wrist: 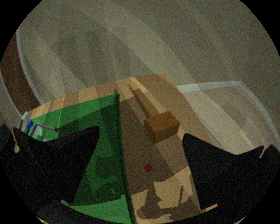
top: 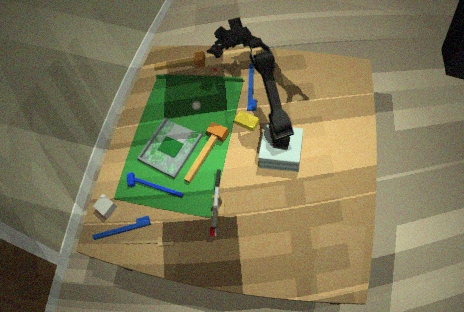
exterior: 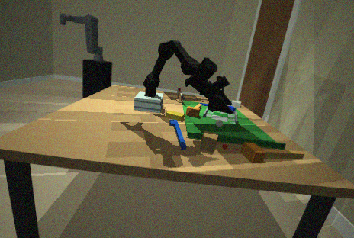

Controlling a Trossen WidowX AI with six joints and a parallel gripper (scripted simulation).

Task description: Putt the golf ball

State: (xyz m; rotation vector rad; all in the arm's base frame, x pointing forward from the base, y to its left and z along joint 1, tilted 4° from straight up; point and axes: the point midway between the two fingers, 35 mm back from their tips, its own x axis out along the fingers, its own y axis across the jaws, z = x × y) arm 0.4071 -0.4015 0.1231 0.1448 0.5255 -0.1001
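Right now my gripper tip is 24 cm past the yellow block, 29 cm to the right of it and 17 cm above it. Also, from my gripper tip: red putter: 25 cm behind, 73 cm to the left, 12 cm below; white golf ball: 2 cm ahead, 25 cm to the left, 16 cm below.
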